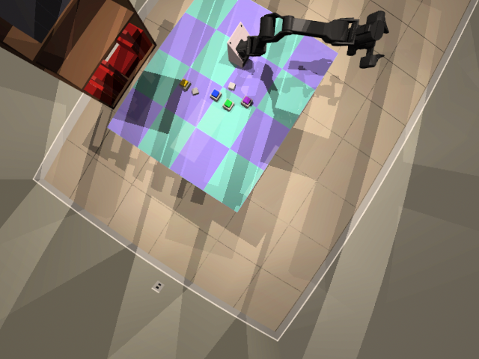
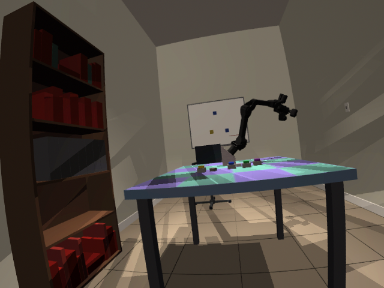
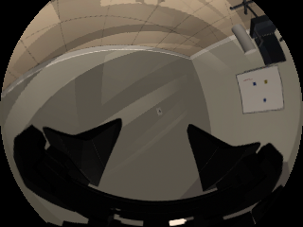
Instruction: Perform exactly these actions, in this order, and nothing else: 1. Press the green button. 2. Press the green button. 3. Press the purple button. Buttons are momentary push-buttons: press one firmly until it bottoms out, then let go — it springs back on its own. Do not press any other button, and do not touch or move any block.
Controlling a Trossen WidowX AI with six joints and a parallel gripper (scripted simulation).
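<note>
Right now my gripper tip is 430 mm short of the green button, 510 mm to the left of it and 310 mm above it. Also, from my gripper tip: blue button (410 mm ahead, 600 mm to the right, 310 mm below); then white block (320 mm ahead, 540 mm to the right, 340 mm below); then purple button (360 mm ahead, 430 mm to the right, 310 mm below).
</note>
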